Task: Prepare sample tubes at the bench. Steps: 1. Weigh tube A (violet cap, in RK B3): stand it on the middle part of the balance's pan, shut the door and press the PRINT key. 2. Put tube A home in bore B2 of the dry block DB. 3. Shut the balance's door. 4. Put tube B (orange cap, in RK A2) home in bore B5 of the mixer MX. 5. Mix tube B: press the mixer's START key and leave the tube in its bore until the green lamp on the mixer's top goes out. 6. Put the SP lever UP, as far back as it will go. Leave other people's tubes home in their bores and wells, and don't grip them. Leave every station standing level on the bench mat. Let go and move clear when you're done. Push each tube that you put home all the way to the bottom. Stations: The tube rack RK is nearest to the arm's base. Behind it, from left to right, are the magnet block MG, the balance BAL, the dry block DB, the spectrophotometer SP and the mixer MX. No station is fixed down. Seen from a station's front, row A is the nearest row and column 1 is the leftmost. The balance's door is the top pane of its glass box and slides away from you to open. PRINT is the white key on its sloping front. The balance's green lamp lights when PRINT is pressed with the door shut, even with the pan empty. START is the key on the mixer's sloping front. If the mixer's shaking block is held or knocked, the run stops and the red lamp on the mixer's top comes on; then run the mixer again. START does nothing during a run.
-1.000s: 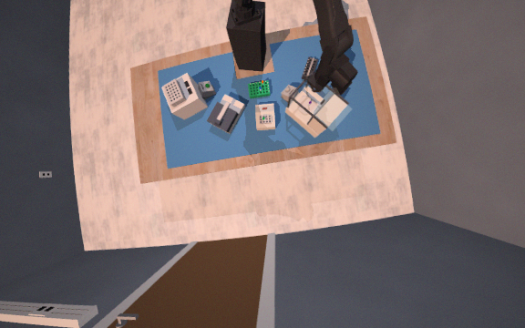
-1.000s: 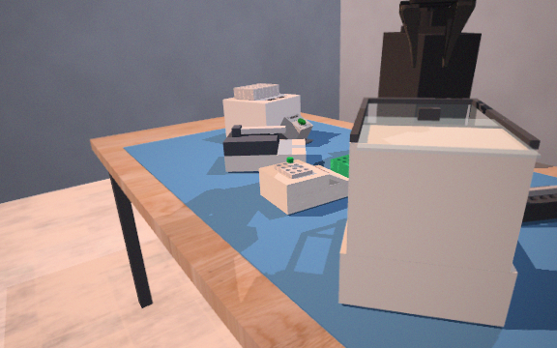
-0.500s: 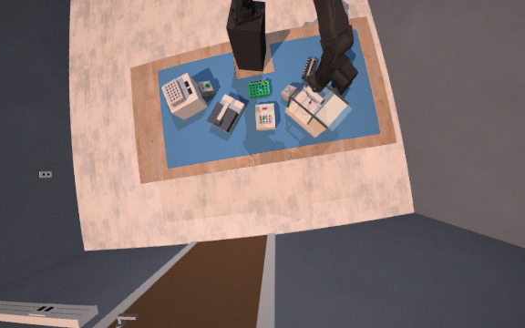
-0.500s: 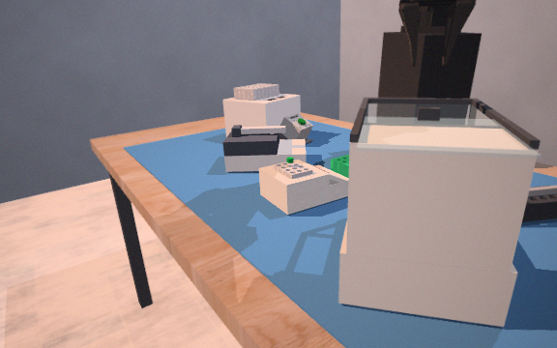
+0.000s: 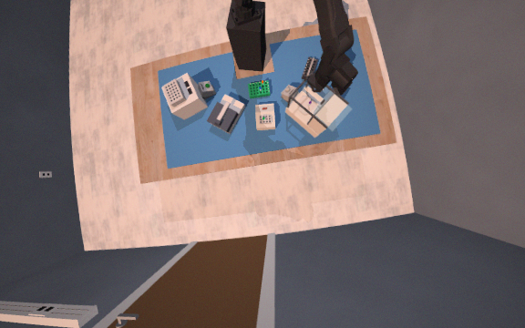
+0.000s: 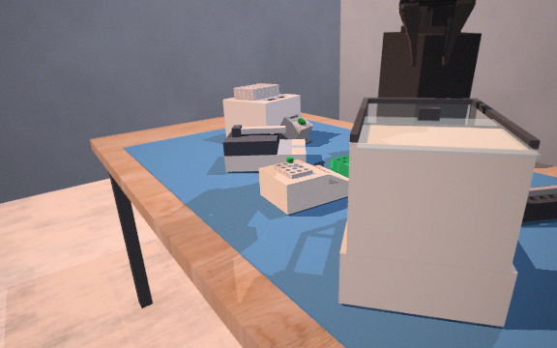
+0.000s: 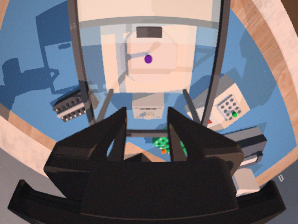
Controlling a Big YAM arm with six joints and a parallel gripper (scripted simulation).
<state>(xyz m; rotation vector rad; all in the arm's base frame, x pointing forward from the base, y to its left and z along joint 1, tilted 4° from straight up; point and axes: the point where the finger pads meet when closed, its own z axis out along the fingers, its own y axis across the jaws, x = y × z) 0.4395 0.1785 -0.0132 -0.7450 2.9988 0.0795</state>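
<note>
The balance door is 8 cm ahead of my hand, 4 cm to the left of it and 6 cm below it. Also, from my hand: dry block: 4 cm behind, 25 cm to the right, 24 cm below; then blue-capped tube: 21 cm behind, 21 cm to the right, 24 cm below; then magnet block: 23 cm behind, 12 cm to the left, 25 cm below.
</note>
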